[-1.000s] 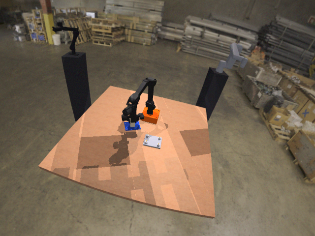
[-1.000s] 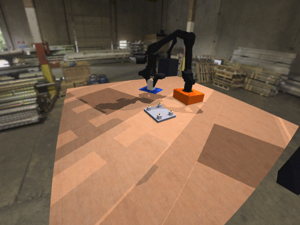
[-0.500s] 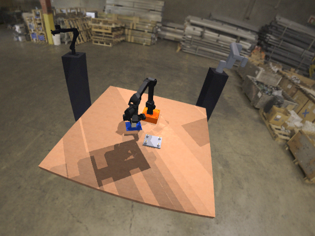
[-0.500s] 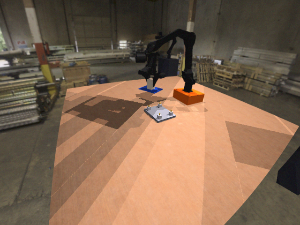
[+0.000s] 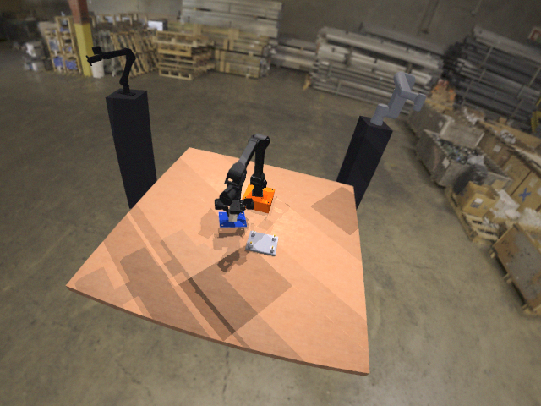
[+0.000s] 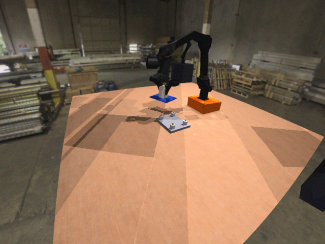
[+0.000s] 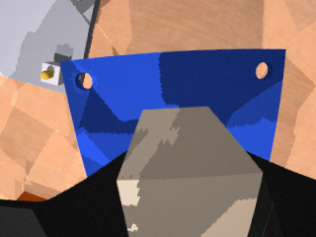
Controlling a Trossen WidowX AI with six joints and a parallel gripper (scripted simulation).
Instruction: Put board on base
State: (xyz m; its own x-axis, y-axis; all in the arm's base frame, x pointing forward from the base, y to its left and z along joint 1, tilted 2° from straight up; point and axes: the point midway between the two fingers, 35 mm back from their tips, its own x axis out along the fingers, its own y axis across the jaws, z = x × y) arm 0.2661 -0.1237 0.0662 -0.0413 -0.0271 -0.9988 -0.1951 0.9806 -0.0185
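My gripper tip is 70 mm short of the grey base, 160 mm to the right of it and 100 mm above it. The rest, counted from my gripper tip: blue board: right at my gripper tip.
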